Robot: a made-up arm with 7 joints.
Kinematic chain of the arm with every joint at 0, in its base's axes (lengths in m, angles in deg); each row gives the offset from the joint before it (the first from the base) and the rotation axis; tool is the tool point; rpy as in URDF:
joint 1: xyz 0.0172 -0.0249 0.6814 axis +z
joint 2: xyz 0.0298 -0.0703 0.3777 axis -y
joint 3: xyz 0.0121 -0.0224 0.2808 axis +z
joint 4: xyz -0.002 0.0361 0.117 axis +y
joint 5: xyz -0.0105 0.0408 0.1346 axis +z
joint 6: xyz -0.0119 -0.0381 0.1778 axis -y
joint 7: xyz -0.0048 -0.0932 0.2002 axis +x
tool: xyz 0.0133 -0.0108 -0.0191 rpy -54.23 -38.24 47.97
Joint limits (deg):
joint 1: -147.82..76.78
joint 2: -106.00..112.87
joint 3: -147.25..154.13
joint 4: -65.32..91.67
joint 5: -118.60..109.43
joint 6: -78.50..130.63
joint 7: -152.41..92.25
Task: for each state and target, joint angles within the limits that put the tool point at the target. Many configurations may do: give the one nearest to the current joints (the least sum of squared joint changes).
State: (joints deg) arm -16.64 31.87 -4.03 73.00 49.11 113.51 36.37
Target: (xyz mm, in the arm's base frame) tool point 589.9 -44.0 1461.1
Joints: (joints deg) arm 16.53 -21.64 10.65 71.63 42.48 85.67 36.69
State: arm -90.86 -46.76 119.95 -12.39 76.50 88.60 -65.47
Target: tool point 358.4 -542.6 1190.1
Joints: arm -67.76 -70.96 115.52 15.21 82.30 116.36 -67.26
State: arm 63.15 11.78 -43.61 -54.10 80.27 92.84 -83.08
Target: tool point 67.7 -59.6 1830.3
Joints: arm 64.54 -11.26 -49.01 -47.32 93.27 81.58 -82.38
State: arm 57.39 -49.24 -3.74 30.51 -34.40 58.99 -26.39
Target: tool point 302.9 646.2 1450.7
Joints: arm 66.16 -65.67 -8.46 25.89 -39.75 90.25 -23.72
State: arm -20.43 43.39 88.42 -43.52 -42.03 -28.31 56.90
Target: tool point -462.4 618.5 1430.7
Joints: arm -70.95 65.81 85.98 -6.87 -47.21 -4.65 65.20
